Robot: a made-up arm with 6 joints.
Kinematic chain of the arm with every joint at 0, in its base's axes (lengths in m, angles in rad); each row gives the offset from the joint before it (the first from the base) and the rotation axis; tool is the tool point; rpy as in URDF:
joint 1: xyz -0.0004 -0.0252 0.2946 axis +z
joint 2: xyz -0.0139 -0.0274 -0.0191 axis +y
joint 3: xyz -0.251 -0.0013 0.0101 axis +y
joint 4: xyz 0.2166 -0.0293 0.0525 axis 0.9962 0 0.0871
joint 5: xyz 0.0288 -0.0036 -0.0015 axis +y
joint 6: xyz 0.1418 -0.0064 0.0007 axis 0.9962 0 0.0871
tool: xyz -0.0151 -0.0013 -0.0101 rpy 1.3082 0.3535 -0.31
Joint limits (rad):
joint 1: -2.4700..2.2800
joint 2: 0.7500..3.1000
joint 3: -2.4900..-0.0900
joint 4: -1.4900..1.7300
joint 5: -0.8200..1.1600
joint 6: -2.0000..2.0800
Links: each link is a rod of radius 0.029 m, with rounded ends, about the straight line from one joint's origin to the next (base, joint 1, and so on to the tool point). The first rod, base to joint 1, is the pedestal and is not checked.
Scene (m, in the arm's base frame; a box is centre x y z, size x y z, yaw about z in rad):
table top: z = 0
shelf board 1: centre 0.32 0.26 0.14 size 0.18 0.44 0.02 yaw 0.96
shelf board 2: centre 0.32 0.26 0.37 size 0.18 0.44 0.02 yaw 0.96
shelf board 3: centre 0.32 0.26 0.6 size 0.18 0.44 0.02 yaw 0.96
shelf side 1: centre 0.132 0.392 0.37 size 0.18 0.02 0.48 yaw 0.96
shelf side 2: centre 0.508 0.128 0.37 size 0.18 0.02 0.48 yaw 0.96
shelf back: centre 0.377 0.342 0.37 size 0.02 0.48 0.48 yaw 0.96
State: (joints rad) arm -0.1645 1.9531 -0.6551 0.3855 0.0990 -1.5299
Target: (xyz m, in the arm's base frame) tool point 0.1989 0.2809 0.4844
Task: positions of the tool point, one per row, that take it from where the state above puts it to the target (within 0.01 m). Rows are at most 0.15 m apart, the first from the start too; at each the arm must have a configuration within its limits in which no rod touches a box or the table.
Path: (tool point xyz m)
1: 0.2901 -0.0729 0.2393
2: 0.3252 0.0021 0.3471
3: 0.3050 0.0695 0.4670
4: 0.2875 0.1459 0.4734
5: 0.2516 0.2177 0.4792
6: 0.1989 0.2809 0.4844

